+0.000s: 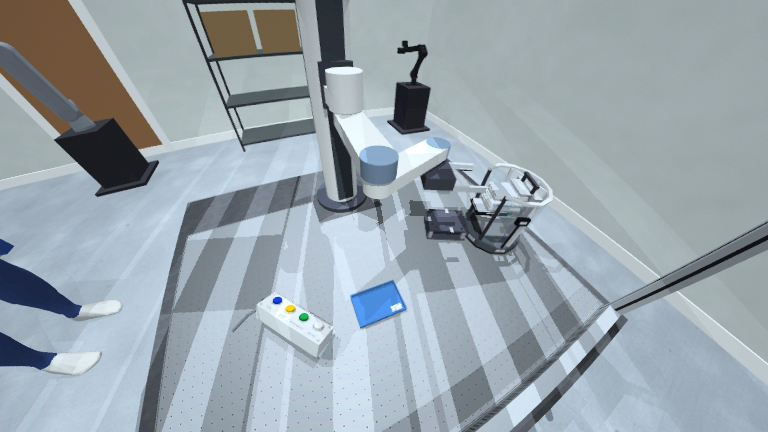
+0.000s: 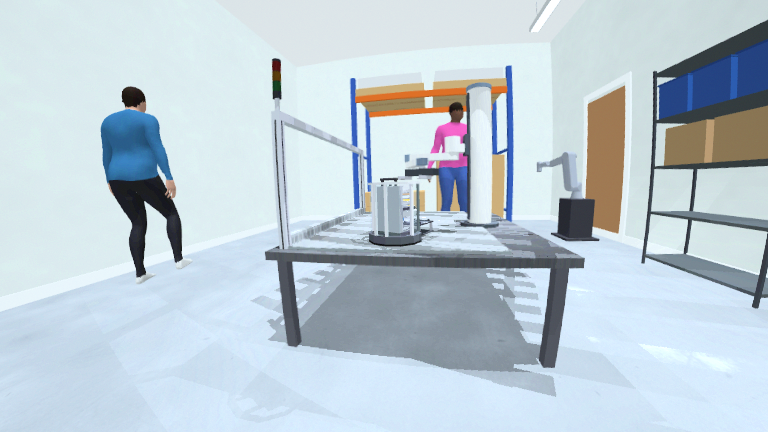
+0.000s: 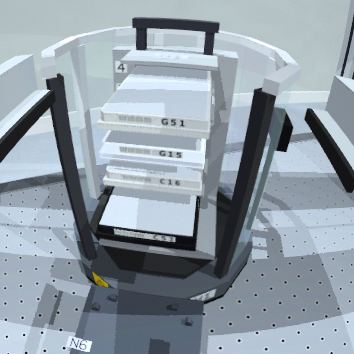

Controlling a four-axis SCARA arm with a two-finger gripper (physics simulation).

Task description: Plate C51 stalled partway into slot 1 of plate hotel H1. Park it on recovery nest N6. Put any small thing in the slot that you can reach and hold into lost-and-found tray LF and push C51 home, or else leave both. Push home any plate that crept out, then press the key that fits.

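Places are measured from the arm's base along level axes (x ahead, y left, z up), in metres.
Pixels of known places: gripper, fingertip midpoint: (image 1: 478, 177) (image 2: 408, 177) (image 3: 179, 78); arm's base, origin of the base link: (image 1: 342, 194) (image 2: 479, 224).
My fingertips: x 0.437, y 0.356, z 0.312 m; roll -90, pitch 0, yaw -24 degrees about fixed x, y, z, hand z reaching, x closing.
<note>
For each thing: its top centre in the pictures, then the offset to it from my fingertips. "spot": a spot on its surface instead.
- Plate C51, middle of its top: (image 3: 156, 183) (image 1: 489, 205) 0.026 m ahead, 0.111 m left, 0.144 m down
- hotel H1, middle of its top: (image 3: 172, 23) (image 1: 521, 178) (image 2: 393, 178) 0.056 m ahead, 0.166 m left, 0.005 m down
- C16, middle of its top: (image 3: 162, 137) (image 1: 501, 200) 0.042 m ahead, 0.145 m left, 0.116 m down
- G15, middle of its top: (image 3: 162, 112) 0.042 m ahead, 0.145 m left, 0.088 m down
- G51, middle of its top: (image 3: 164, 85) (image 1: 508, 189) 0.043 m ahead, 0.145 m left, 0.060 m down
- Nest N6, middle of its top: (image 1: 447, 218) (image 2: 417, 219) 0.040 m back, 0.021 m right, 0.229 m down
- Blue tray LF, middle of its top: (image 1: 378, 301) 0.138 m ahead, 0.416 m right, 0.282 m down
- key box, middle of its top: (image 1: 289, 318) 0.108 m ahead, 0.670 m right, 0.216 m down
- pale ring, surface spot: (image 3: 281, 75) spot: 0.106 m ahead, 0.065 m left, 0.024 m down
Plate C51 (image 3: 147, 215), black with a white top, lies low in hotel H1 (image 3: 227, 100) (image 2: 389, 209), beneath C16 (image 3: 150, 183), G15 (image 3: 150, 154) and G51 (image 3: 155, 122). How far each plate stands out is hard to tell. The inside of slot 1 behind C51 is hidden, and no small thing shows there. Nest N6 (image 3: 145, 325) (image 1: 444, 219) is a dark block in front of the hotel. My gripper (image 3: 179, 78) (image 1: 479, 177) is open and empty, its fingers wide apart at hotel height. Blue tray LF (image 1: 370, 308) and the key box (image 1: 287, 320) with blue, yellow, green and white keys are on the table.
Dark posts (image 3: 245, 180) (image 3: 71, 170) and a pale ring (image 3: 281, 75) surround the hotel plates. The arm's column (image 2: 479, 155) stands behind the nest. A guard rail (image 2: 322, 134) with a signal tower (image 2: 276, 77) runs along one table edge (image 2: 429, 261). Two people stand beyond the table.
</note>
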